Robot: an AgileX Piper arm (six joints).
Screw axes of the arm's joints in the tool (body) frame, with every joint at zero. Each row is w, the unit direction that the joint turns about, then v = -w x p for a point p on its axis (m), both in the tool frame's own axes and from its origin. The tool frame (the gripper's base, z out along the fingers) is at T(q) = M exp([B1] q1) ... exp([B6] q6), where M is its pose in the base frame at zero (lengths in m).
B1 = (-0.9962, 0, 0.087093, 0, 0.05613, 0)
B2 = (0, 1, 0, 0.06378, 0, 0.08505)
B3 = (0, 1, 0, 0.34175, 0, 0.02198)
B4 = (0, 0, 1, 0, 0, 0)
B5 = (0, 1, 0, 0.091, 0, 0)
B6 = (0, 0, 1, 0, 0, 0)
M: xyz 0.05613 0 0.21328 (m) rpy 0 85 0 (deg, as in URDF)
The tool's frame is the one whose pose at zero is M.
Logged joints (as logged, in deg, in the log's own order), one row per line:
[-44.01 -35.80 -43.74 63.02 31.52 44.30]
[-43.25 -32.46 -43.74 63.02 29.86 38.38]
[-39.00 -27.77 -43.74 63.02 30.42 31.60]
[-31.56 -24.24 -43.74 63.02 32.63 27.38]
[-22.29 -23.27 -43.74 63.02 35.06 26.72]
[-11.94 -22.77 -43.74 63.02 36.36 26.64]
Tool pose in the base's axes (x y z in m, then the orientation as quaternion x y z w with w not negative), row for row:
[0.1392 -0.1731 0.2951 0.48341 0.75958 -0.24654 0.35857]
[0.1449 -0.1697 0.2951 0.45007 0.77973 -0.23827 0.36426]
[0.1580 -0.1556 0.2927 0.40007 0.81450 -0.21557 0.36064]
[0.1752 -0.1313 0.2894 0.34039 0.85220 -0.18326 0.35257]
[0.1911 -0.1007 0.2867 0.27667 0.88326 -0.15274 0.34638]
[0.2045 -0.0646 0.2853 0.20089 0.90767 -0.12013 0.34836]
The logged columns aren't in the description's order. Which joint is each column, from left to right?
Columns, left to right: q1, q4, q3, q2, q5, q6.
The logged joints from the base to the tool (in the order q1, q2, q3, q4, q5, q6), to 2 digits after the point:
[-44.01 63.02 -43.74 -35.80 31.52 44.30]
[-43.25 63.02 -43.74 -32.46 29.86 38.38]
[-39.00 63.02 -43.74 -27.77 30.42 31.60]
[-31.56 63.02 -43.74 -24.24 32.63 27.38]
[-22.29 63.02 -43.74 -23.27 35.06 26.72]
[-11.94 63.02 -43.74 -22.77 36.36 26.64]

